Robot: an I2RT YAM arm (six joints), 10 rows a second.
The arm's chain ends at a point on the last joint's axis. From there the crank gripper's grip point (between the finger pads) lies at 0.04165 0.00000 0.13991 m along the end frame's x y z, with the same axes.
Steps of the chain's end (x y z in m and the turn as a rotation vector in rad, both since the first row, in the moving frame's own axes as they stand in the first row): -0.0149 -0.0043 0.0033 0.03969 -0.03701 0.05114; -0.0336 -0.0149 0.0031 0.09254 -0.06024 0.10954; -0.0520 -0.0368 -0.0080 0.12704 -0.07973 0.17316; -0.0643 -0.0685 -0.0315 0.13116 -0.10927 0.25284; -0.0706 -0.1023 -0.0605 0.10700 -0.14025 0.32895; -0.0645 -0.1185 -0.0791 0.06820 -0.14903 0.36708; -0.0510 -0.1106 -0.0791 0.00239 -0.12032 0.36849
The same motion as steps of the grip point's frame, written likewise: -0.0200 -0.0079 0.0047 0.03969 -0.03701 0.05114; -0.0416 -0.0238 0.0050 0.09254 -0.06024 0.10954; -0.0623 -0.0484 -0.0058 0.12704 -0.07973 0.17316; -0.0786 -0.0784 -0.0284 0.13116 -0.10927 0.25284; -0.0900 -0.1070 -0.0562 0.10700 -0.14025 0.32895; -0.0863 -0.1169 -0.0744 0.06820 -0.14903 0.36708; -0.0704 -0.0990 -0.0752 0.00239 -0.12032 0.36849
